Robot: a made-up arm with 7 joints. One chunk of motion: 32 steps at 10 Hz.
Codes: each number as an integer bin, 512 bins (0 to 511) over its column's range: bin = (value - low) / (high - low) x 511, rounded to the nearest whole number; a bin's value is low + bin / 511 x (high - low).
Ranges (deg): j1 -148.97..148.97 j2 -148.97..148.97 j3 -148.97..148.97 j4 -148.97..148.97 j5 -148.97..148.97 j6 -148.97..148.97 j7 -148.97..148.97
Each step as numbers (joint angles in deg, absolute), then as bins.
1 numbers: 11.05 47.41 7.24 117.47 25.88 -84.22 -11.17
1 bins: 274 337 268 457 300 111 236
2 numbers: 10.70 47.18 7.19 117.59 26.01 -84.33 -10.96
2 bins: 274 336 268 457 300 111 237
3 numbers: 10.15 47.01 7.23 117.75 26.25 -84.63 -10.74
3 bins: 273 336 268 457 301 110 237
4 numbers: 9.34 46.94 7.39 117.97 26.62 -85.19 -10.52
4 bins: 272 336 268 458 301 109 237
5 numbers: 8.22 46.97 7.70 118.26 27.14 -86.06 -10.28
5 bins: 270 336 269 458 302 108 238
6 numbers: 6.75 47.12 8.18 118.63 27.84 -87.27 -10.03
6 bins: 267 336 270 459 303 106 238
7 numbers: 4.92 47.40 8.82 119.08 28.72 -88.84 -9.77
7 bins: 264 337 271 460 305 103 239
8 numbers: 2.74 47.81 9.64 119.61 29.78 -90.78 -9.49
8 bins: 260 337 272 461 307 100 239
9 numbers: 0.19 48.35 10.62 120.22 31.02 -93.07 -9.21
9 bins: 256 338 274 462 309 96 240
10 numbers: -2.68 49.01 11.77 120.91 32.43 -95.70 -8.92
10 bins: 251 340 276 463 311 91 240
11 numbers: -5.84 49.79 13.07 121.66 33.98 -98.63 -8.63
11 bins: 245 341 278 464 314 86 241
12 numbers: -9.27 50.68 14.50 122.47 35.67 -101.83 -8.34
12 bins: 240 342 280 466 317 81 241
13 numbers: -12.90 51.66 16.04 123.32 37.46 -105.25 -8.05
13 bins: 233 344 283 467 320 75 242
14 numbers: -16.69 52.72 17.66 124.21 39.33 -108.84 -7.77
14 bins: 227 346 286 469 323 69 242
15 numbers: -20.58 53.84 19.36 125.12 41.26 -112.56 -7.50
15 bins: 220 348 289 470 326 62 243
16 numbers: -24.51 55.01 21.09 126.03 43.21 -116.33 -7.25
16 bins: 213 350 292 472 330 56 243
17 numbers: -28.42 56.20 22.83 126.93 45.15 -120.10 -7.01
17 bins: 207 352 295 473 333 50 243
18 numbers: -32.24 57.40 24.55 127.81 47.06 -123.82 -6.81
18 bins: 200 354 298 475 336 43 244
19 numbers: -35.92 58.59 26.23 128.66 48.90 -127.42 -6.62
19 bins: 194 356 300 476 339 37 244
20 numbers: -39.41 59.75 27.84 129.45 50.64 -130.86 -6.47
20 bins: 188 358 303 478 342 31 244
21 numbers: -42.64 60.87 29.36 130.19 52.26 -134.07 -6.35
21 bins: 182 360 306 479 345 26 245
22 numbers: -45.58 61.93 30.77 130.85 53.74 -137.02 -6.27
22 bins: 177 362 308 480 348 20 245
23 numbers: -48.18 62.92 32.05 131.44 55.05 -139.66 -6.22
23 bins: 173 363 310 481 350 16 245
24 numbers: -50.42 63.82 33.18 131.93 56.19 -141.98 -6.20
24 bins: 169 365 312 482 352 12 245
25 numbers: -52.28 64.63 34.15 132.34 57.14 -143.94 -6.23
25 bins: 166 366 314 482 354 9 245
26 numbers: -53.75 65.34 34.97 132.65 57.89 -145.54 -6.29
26 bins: 163 368 315 483 355 6 245
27 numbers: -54.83 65.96 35.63 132.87 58.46 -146.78 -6.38
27 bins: 161 369 317 483 356 4 245
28 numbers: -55.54 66.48 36.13 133.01 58.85 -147.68 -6.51
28 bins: 160 370 317 484 356 2 244
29 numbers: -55.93 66.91 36.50 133.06 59.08 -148.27 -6.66
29 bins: 160 370 318 484 357 1 244
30 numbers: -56.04 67.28 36.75 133.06 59.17 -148.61 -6.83
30 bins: 159 371 319 484 357 1 244
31 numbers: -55.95 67.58 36.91 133.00 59.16 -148.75 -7.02
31 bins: 160 371 319 484 357 0 243
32 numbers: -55.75 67.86 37.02 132.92 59.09 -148.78 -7.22
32 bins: 160 372 319 483 357 0 243
